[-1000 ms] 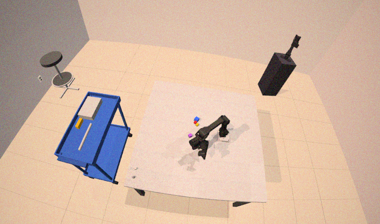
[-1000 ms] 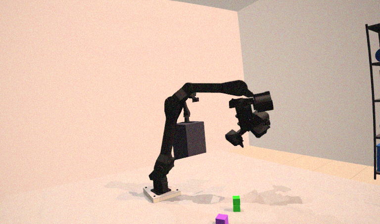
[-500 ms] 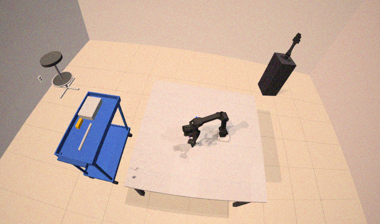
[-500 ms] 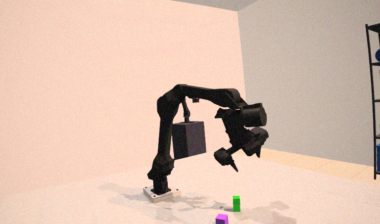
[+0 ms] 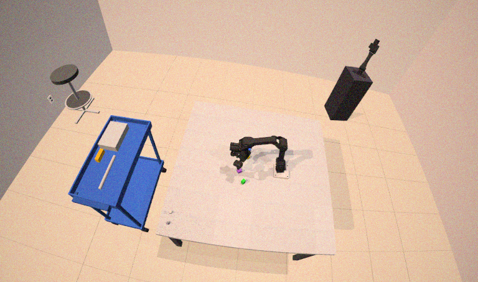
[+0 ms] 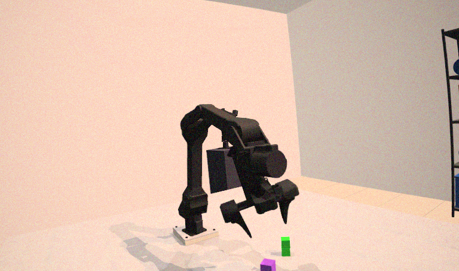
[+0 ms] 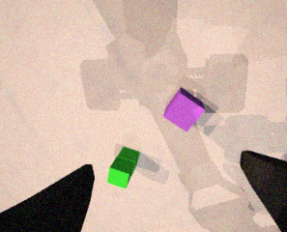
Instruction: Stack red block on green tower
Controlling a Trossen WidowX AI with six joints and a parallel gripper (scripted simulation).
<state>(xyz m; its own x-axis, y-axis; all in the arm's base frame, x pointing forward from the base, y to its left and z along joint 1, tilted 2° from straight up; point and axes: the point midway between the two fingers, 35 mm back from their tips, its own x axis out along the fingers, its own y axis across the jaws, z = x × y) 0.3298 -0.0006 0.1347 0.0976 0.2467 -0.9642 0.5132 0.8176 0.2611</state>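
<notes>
My gripper tip is 7 cm past the red block, 17 cm to the left of it and 10 cm above it. Round my gripper tip: yellow cube: 9 cm behind, 14 cm to the right, 10 cm below; blue cube: 8 cm behind, 20 cm to the right, 9 cm below; purple cube: 1 cm to the right, 10 cm below.
</notes>
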